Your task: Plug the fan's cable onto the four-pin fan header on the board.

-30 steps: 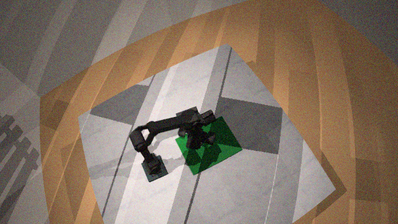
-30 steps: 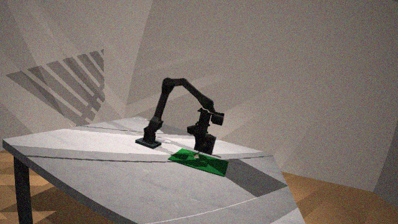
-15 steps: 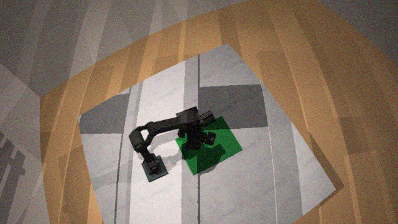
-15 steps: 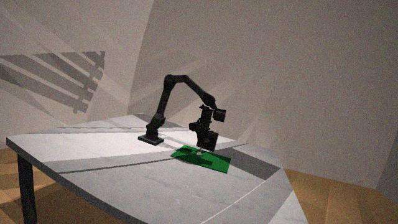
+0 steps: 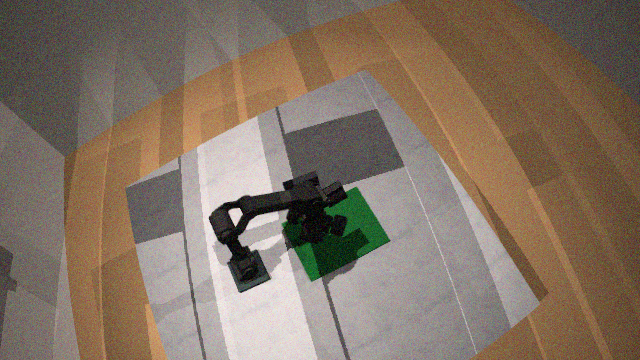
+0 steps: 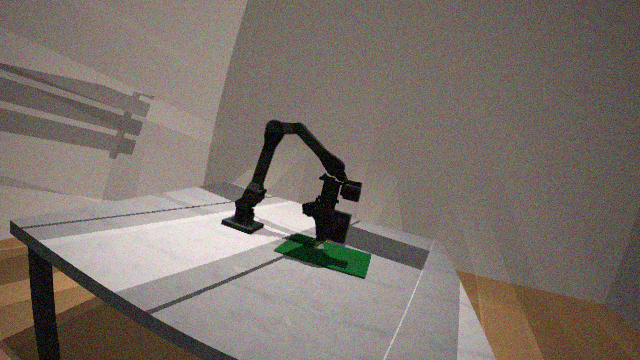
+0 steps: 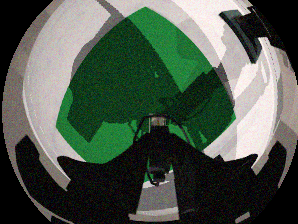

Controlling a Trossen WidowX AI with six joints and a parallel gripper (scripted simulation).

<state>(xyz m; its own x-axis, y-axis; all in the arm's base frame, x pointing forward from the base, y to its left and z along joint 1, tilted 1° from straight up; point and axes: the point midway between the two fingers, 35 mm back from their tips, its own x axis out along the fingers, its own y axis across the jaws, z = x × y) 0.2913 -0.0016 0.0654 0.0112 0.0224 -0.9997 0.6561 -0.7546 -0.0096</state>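
My gripper tip is 10 mm to the right of the dark plug, 10 mm below it and 10 mm short of it. Round my gripper tip: black fan (150 mm to the left, 30 mm ahead, 10 mm above); then green board (60 mm below, 40 mm ahead, 20 mm to the right).
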